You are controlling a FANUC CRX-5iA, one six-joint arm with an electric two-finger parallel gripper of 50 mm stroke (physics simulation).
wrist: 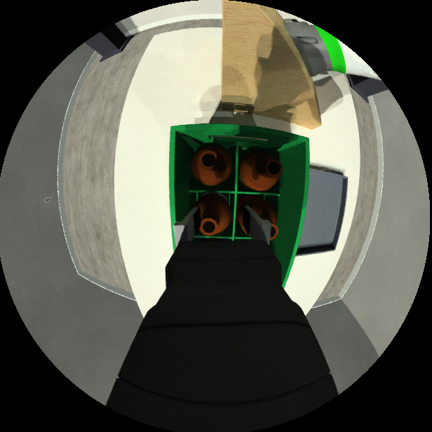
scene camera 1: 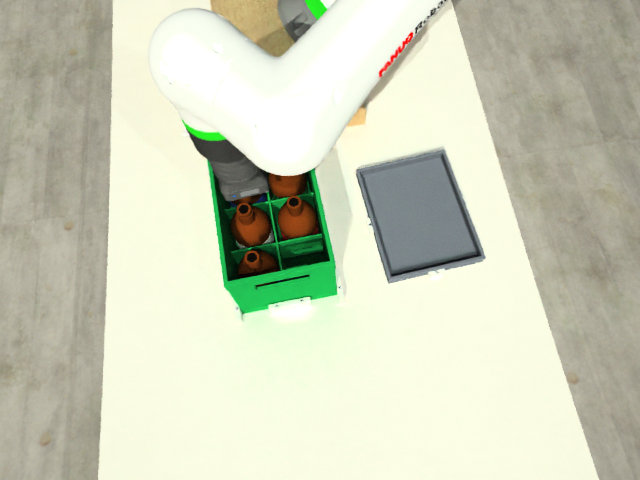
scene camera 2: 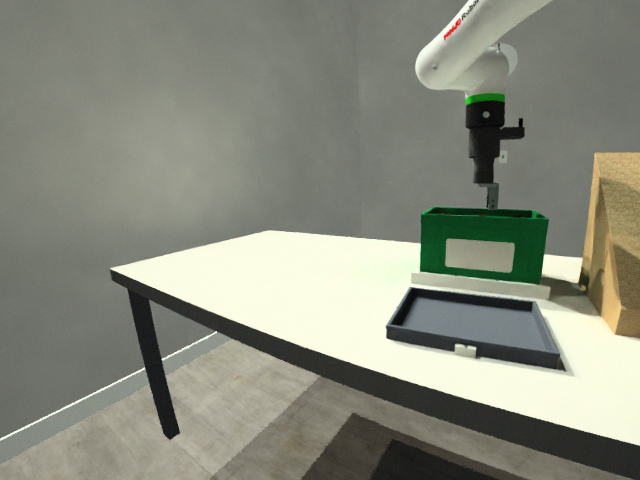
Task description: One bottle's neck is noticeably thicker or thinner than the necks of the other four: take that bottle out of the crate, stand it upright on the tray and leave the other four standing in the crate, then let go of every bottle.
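Frame: origin at the arm's base, x ahead, y left, z up, level; centimetres.
Seen in the pictures: gripper, between the fingertips: [scene camera 1: 249,191] [scene camera 2: 491,208]; arm's base, origin of its link: [scene camera 1: 305,27].
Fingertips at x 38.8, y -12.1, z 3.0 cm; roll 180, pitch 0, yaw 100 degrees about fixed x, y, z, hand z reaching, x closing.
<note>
Offsets run from my fingertips to a thing's top centre. "*": to the spot under its first point. Level surfaces: height alone.
The green crate {dx +2.1, dy +3.0, dz -0.7 cm} [scene camera 1: 253,295] [scene camera 2: 434,253] [wrist: 296,190] has six compartments; its front-right one is empty. Five brown bottles stand in it: front-left {dx +11.7, dy -0.1, dz -1.9 cm} [scene camera 1: 257,264], middle-left {dx +2.4, dy -1.4, dz -1.9 cm} [scene camera 1: 251,229] [wrist: 216,210], middle-right {dx +1.9, dy +7.6, dz -1.9 cm} [scene camera 1: 297,222] [wrist: 255,202], rear-left [wrist: 212,172] and rear-right {dx -6.9, dy +6.1, dz -1.9 cm} [scene camera 1: 287,186] [wrist: 256,177]. The necks look alike in width here; I cannot tell which differs. My gripper [scene camera 2: 491,205] [wrist: 221,215] is open and empty, low over the crate's left row; the middle-left neck shows between its fingers in the wrist view. In scene camera 1 the wrist hides the fingertips. The grey tray {* dx -0.9, dy +32.5, dz -17.7 cm} [scene camera 1: 421,214] [scene camera 2: 475,320] [wrist: 322,210] holds no bottle.
A wooden block [scene camera 2: 617,248] [wrist: 245,65] stands behind the crate, near the robot's base. A low white strip {* dx +0.9, dy +13.3, dz -16.8 cm} [scene camera 2: 475,285] runs along the crate's tray side. Small white clips [scene camera 1: 436,274] [scene camera 2: 465,350] sit at the tray's edge. The white table {dz -18.2 cm} [scene camera 1: 330,403] [scene camera 2: 289,279] carries everything.
</note>
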